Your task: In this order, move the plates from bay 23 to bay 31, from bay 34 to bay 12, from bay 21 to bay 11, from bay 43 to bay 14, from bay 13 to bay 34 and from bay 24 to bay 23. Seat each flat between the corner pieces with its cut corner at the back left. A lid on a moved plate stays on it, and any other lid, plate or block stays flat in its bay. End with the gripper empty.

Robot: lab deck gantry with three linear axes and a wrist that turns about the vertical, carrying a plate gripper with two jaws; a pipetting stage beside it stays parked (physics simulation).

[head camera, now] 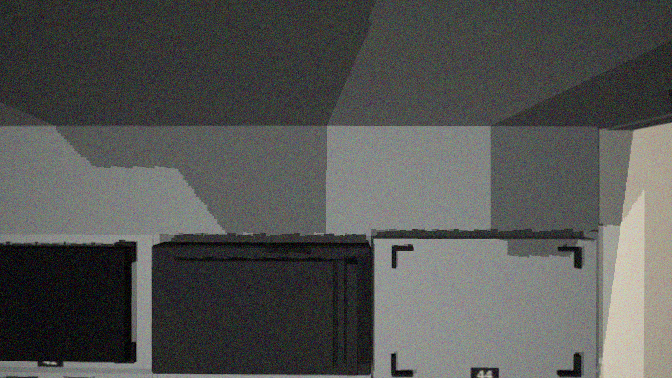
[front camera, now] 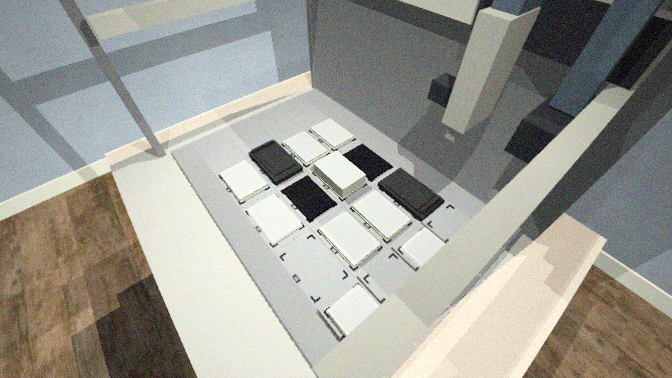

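Seen in the pictures: robot's base, origin of its link: [front camera: 220, 176].
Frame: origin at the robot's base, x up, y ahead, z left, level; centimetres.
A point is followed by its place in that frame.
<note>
In the front view, by the bay grid, white plates sit in 11 [front camera: 244, 180] {x 1.4, y 7.4, z 4.3 cm}, 12 [front camera: 275, 218] {x 1.4, y 23.8, z 4.3 cm}, 14 [front camera: 352, 309] {x 2.9, y 52.5, z 4.1 cm}, 23 [front camera: 349, 239] {x 1.5, y 39.9, z 14.4 cm}, 31 [front camera: 305, 146] {x 1.4, y 6.8, z 25.6 cm} and 34 [front camera: 423, 246] {x 2.9, y 52.5, z 25.4 cm}. They look flat; their cut corners are too small to tell. Bays 13 [front camera: 312, 265] {x 0.0, y 39.0, z 4.2 cm}, 24 and 44 [front camera: 442, 220] {x 1.4, y 50.7, z 35.6 cm} [head camera: 485, 305] {x 1.5, y 55.6, z 36.8 cm} hold no plate. A thick dark piece [front camera: 276, 161] {x 2.4, y 7.7, z 14.8 cm} sits in 21, another dark piece [front camera: 411, 192] {x 2.4, y 40.2, z 35.8 cm} [head camera: 250, 310] {x 2.4, y 39.0, z 36.7 cm} in 43. My gripper's dark body [front camera: 535, 131] {x 34.7, y 57.4, z 32.6 cm} hangs raised at the right, beyond the plates. Its jaws are hidden.
White plates also sit in 33 [front camera: 381, 214] {x 1.4, y 39.7, z 25.3 cm} and 41 [front camera: 331, 132] {x 1.4, y 6.7, z 36.0 cm}. A tall pale block [front camera: 340, 172] {x 4.2, y 24.1, z 25.0 cm} is in 32. Flat black pieces are in 22 [front camera: 309, 197] {x 0.8, y 23.4, z 14.9 cm} and 42 [front camera: 367, 161] {x 0.8, y 23.4, z 36.2 cm} [head camera: 65, 302] {x 0.8, y 24.7, z 36.6 cm}. The pale pipetting stage [front camera: 480, 70] hangs left of the gripper.
</note>
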